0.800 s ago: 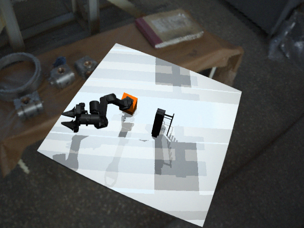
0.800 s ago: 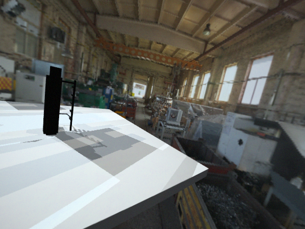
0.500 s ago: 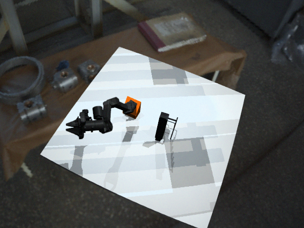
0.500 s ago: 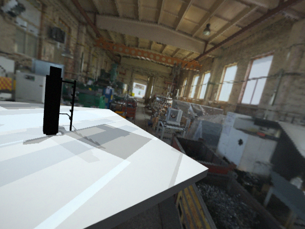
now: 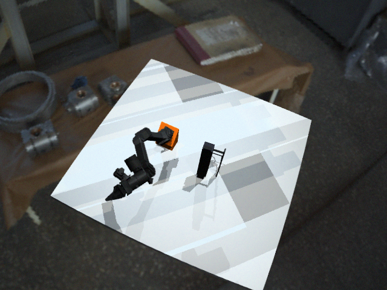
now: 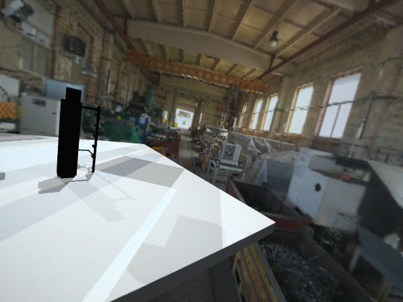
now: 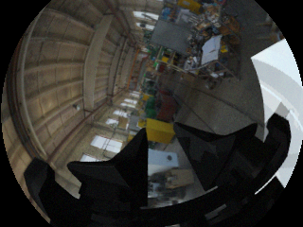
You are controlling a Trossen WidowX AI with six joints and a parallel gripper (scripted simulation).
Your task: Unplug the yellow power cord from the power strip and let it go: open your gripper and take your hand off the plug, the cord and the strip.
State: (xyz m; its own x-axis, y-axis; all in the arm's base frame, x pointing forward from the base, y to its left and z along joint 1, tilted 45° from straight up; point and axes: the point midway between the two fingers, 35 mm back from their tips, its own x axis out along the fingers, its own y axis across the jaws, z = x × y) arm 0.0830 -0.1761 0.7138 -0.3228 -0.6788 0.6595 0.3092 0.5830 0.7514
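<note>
Now: gripper tip 660 mm to the right of the yellow plug, 340 mm above it and 170 mm short of it.
</note>
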